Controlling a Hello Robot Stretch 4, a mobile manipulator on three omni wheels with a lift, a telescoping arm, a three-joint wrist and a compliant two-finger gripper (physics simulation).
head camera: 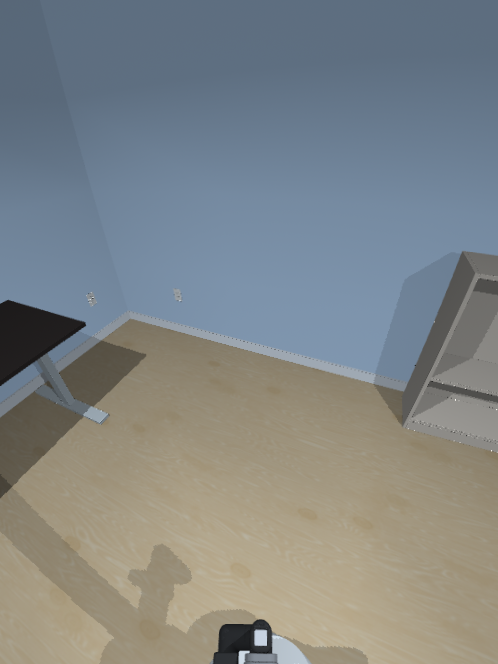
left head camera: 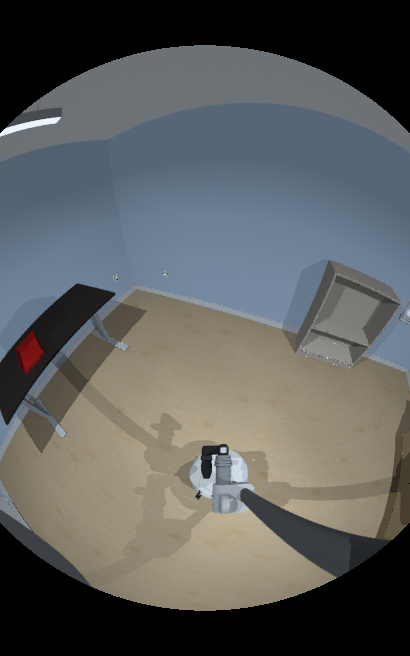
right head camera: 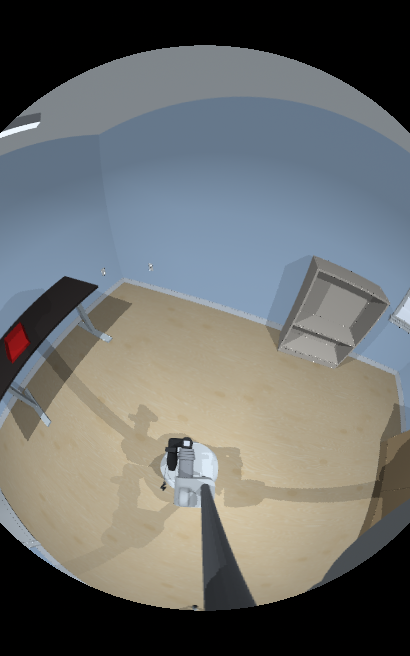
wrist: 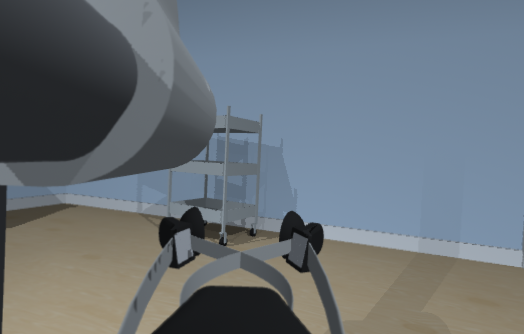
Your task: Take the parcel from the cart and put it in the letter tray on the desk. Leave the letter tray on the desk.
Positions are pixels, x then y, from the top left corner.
Scene:
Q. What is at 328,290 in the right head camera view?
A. A grey shelf unit.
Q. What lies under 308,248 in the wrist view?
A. My gripper.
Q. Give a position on a grey shelf unit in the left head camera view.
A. At 344,293

